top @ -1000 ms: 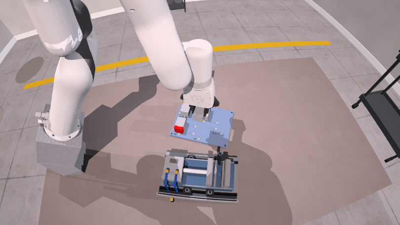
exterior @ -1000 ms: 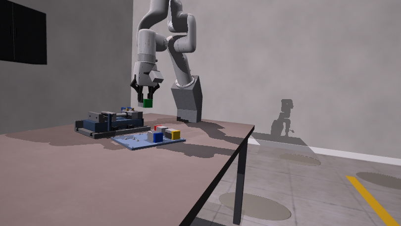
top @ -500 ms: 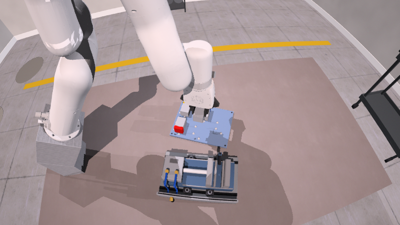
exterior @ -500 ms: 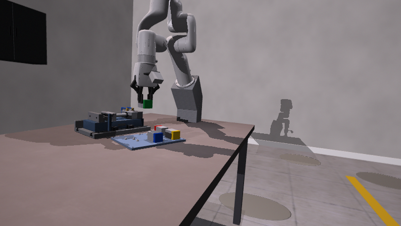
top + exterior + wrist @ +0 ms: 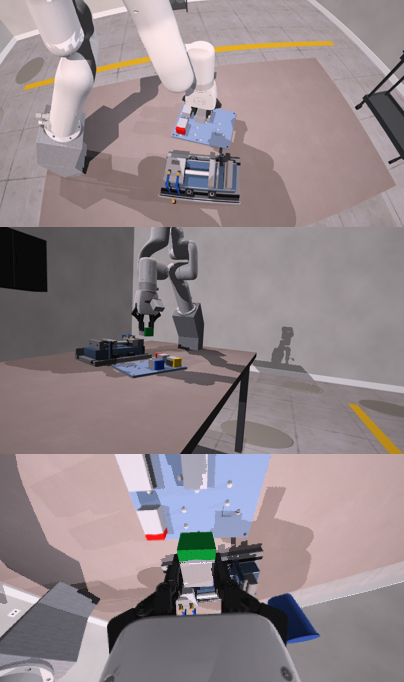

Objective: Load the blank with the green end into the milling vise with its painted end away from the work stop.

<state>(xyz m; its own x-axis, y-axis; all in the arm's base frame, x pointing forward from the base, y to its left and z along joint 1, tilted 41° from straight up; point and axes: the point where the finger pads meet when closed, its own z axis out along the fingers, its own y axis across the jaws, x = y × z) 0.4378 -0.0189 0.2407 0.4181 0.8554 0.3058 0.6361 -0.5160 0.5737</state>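
The green-ended blank lies 20 mm below my hand. From my hand the other things lie so: blue infeed plate 20 mm ahead, 40 mm to the left, 170 mm below; red-ended blank 80 mm behind, 50 mm to the left, 150 mm below; blue-ended blank 50 mm ahead, 80 mm to the left, 150 mm below.
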